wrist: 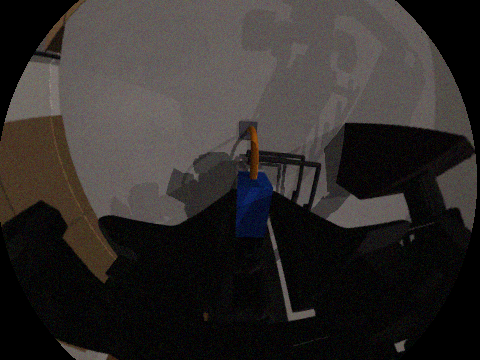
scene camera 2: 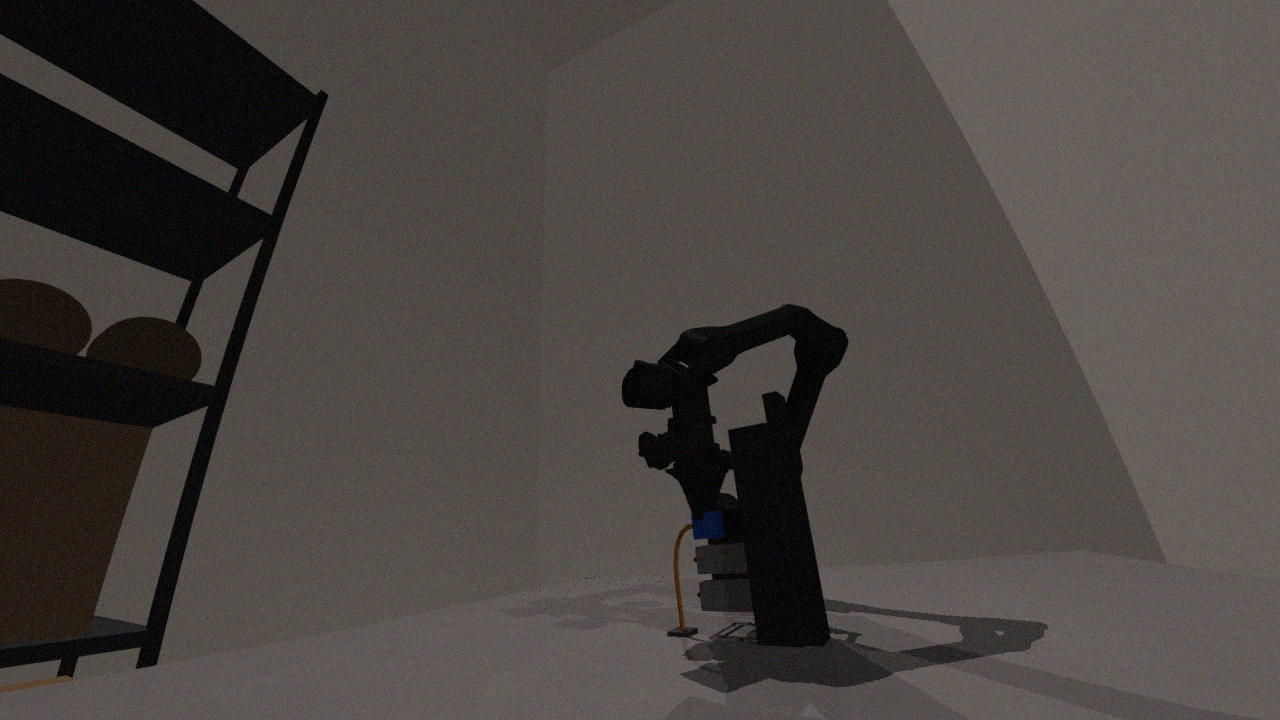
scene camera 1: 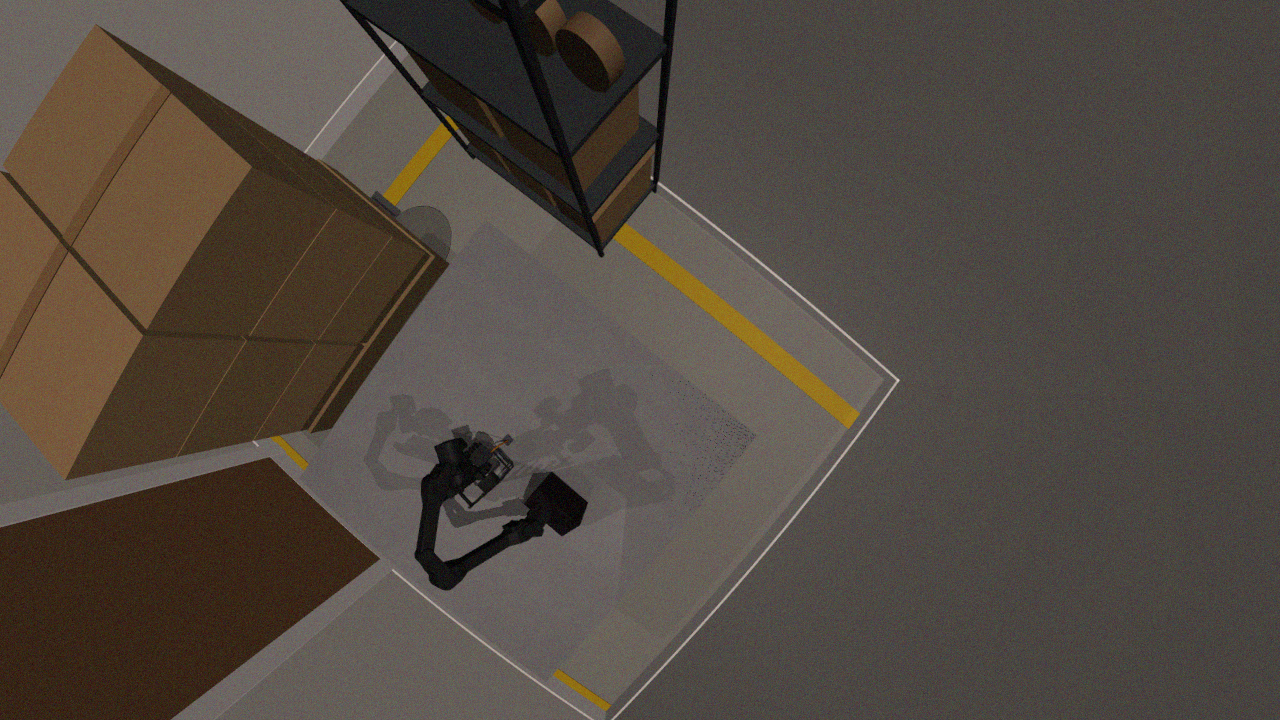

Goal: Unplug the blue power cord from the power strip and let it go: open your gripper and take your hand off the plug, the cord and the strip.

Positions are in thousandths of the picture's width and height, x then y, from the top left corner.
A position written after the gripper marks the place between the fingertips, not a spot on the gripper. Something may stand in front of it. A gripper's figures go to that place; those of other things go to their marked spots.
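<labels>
Gripper (wrist: 526, 543), 100 mm from the lens. Blue plug (wrist: 530, 549), 90 mm from the lens.
</labels>
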